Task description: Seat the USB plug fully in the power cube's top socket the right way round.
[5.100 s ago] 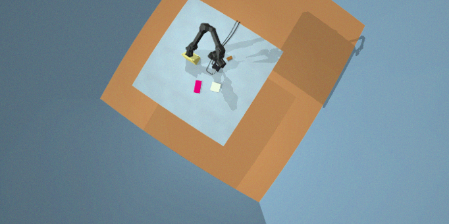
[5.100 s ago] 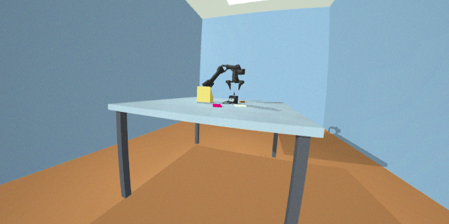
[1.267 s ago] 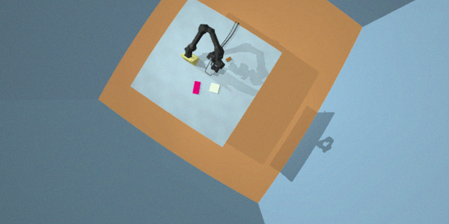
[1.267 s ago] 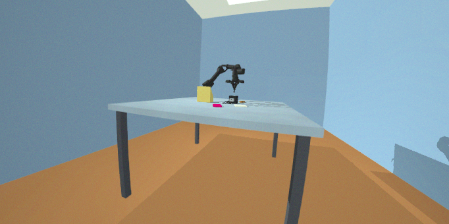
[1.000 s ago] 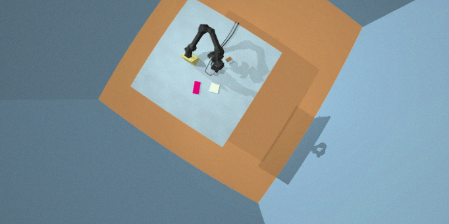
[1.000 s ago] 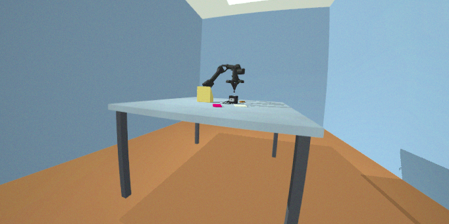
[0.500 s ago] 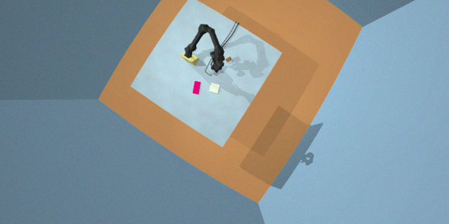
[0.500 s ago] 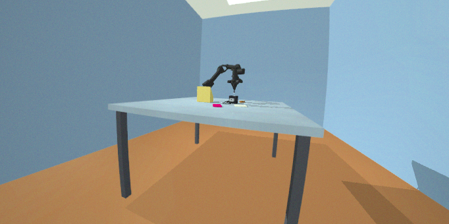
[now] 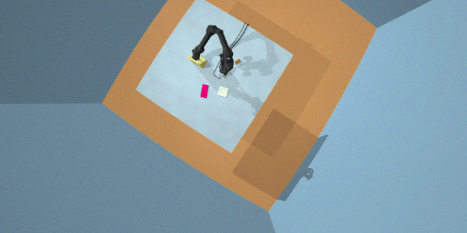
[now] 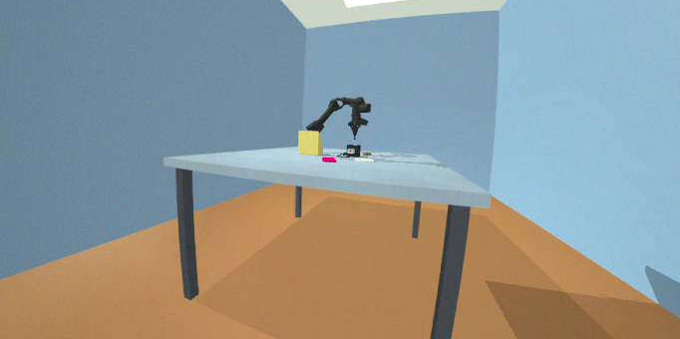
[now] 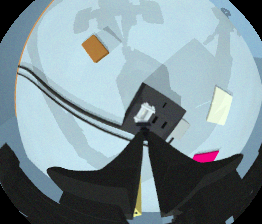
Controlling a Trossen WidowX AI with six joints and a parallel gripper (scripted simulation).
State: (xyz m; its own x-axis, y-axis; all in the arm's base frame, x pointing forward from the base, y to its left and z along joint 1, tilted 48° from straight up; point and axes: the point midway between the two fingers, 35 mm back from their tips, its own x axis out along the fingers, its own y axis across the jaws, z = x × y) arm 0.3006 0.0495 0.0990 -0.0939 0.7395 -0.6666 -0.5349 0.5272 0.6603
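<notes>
Now: the USB plug 2 cm below my gripper tip. Round my gripper tip: USB socket (7 cm below); cream pad (21 cm to the right, 13 cm below, 12 cm ahead); small block (14 cm to the left, 13 cm below, 6 cm ahead).
</notes>
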